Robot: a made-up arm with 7 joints. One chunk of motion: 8 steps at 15 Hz.
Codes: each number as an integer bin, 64 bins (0 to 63) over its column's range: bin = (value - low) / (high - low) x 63, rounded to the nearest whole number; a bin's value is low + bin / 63 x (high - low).
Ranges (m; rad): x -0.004..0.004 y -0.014..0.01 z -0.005..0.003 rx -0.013..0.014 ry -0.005..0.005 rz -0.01..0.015
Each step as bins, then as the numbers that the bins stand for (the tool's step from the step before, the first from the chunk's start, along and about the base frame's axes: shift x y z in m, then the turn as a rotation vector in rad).
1 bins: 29 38 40 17 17 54
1 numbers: -0.00032 0.00048 0.00008 -0.00571 -0.00230 0.01143
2 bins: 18 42 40 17 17 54
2 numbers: -0.00171 0.00200 0.00008 -0.00571 -0.00230 0.01143
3 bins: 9 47 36 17 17 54
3 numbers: -0.00286 0.00390 -0.00043 -0.00571 -0.00230 0.01143
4 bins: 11 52 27 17 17 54
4 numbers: -0.00260 0.00581 -0.00157 -0.00571 -0.00230 0.01143
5 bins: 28 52 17 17 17 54
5 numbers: -0.00044 0.00581 -0.00284 -0.00571 -0.00230 0.01143
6 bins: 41 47 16 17 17 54
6 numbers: 0.00121 0.00390 -0.00297 -0.00571 -0.00230 0.01143
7 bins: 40 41 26 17 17 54
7 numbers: 0.00108 0.00162 -0.00170 -0.00571 -0.00230 0.01143
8 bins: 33 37 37 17 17 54
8 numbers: 0.00019 0.00010 -0.00030 -0.00571 -0.00230 0.01143
